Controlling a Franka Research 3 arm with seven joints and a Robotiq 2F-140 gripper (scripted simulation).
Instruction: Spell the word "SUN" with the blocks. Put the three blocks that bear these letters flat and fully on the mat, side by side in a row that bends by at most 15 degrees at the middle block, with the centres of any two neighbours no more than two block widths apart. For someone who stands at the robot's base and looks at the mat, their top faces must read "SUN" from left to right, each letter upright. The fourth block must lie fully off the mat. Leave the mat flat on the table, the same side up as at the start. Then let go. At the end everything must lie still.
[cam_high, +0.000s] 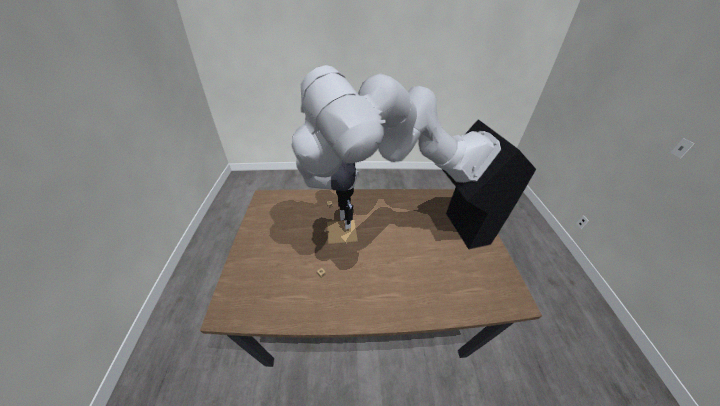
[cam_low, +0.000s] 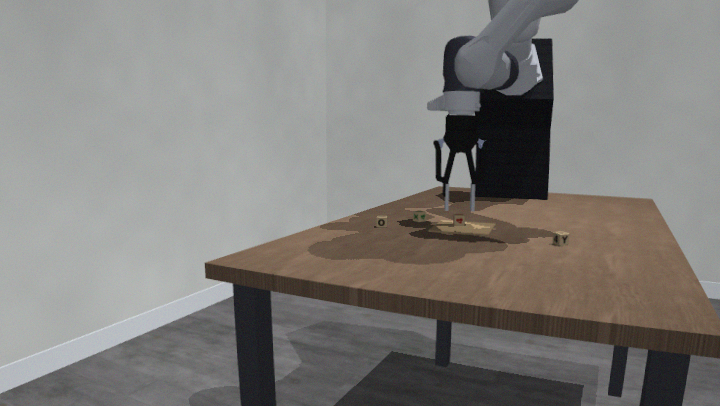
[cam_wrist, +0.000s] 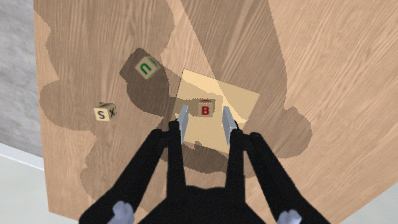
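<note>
Right now my hand is 2 cm short of the tan mat, 1 cm to the right of it and 7 cm above it. Also, from my hand: S block (6 cm ahead, 18 cm to the right, 6 cm below); U block (4 cm behind, 11 cm to the right, 6 cm below).
</note>
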